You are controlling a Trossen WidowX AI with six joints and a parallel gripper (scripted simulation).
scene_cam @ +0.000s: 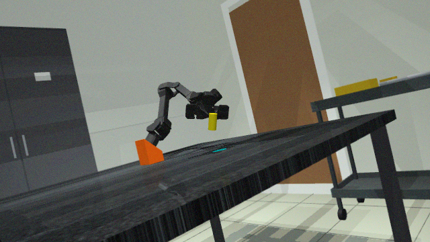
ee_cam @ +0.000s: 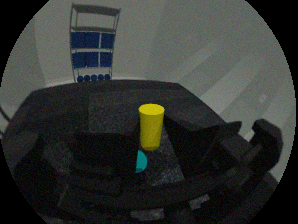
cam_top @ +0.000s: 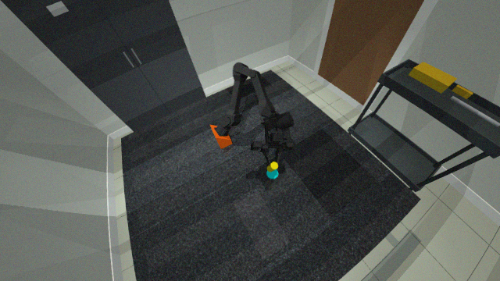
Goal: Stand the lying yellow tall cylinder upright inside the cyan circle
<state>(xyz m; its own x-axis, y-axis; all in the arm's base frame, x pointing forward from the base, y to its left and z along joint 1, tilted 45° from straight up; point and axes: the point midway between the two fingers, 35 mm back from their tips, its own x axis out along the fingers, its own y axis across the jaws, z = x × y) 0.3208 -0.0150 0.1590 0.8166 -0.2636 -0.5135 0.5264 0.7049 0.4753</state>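
Now: the cyan circle 20 mm behind my gripper tip, 10 mm to the left of it and 140 mm below it. The rest, counted from my gripper tip: yellow tall cylinder (20 mm below).
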